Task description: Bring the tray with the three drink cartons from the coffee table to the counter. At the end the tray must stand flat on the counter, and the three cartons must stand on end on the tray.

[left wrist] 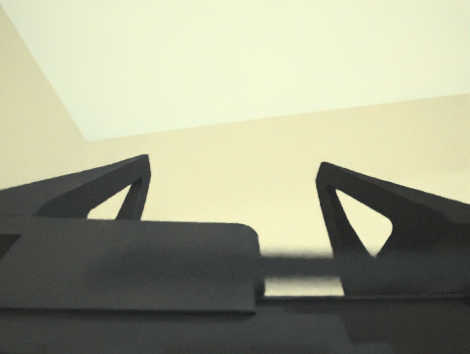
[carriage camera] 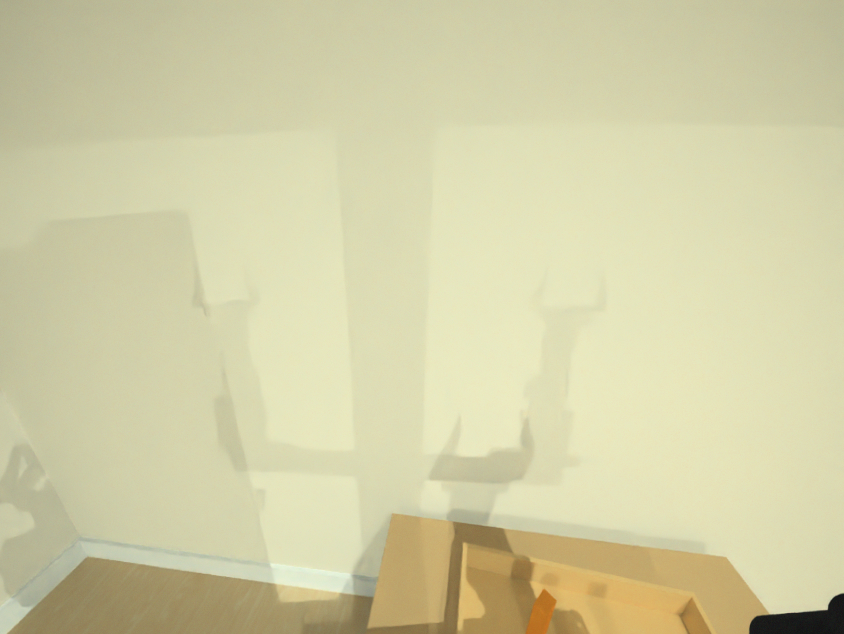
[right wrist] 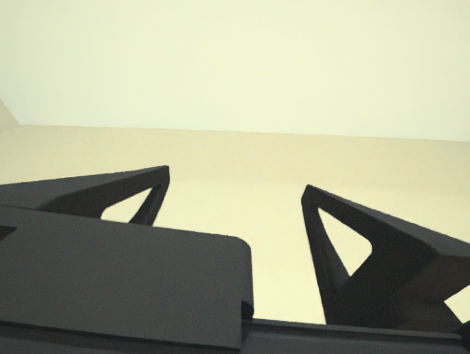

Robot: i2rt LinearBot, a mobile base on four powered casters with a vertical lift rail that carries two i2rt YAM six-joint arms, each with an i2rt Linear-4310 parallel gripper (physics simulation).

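Frame: origin at the left arm's base, x right, y back, z down, level; millimetres.
Seen in the pictures: left gripper, fingertip midpoint: [left wrist: 235, 167]; right gripper, fingertip midpoint: [right wrist: 237, 183].
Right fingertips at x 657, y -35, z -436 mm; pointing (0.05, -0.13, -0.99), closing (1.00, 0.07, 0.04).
Observation:
Offsets run from my right fingertips to a thing's top centre. "spot": to the spot under its first point. Level surfaces: height alone.
The wooden coffee table @(dz +856 mm) [carriage camera: 412, 573] shows in part at the bottom of the carriage view, close to the wall. The light wooden tray @(spot: dz +798, dx +88, dy -297 mm) [carriage camera: 579, 577] lies on it, cut off by the lower picture edge. One orange drink carton @(spot: dz +743, dx -51, dy -218 mm) [carriage camera: 540, 612] shows in part in the tray; the other two cartons do not show. My left gripper [left wrist: 235, 167] is open and empty, pointing up toward the wall and ceiling. My right gripper [right wrist: 237, 183] is open and empty, pointing the same way. Both are away from the tray. The counter does not show.
A pale wall [carriage camera: 634, 272] stands right behind the table, with shadows of the arms on it. The wall's white baseboard @(spot: dz +1218, dx -1023, dy -645 mm) [carriage camera: 204, 558] and wooden floor @(dz +1306 mm) [carriage camera: 170, 600] show at the lower left. A black part of the right arm [carriage camera: 794, 622] shows at the lower right.

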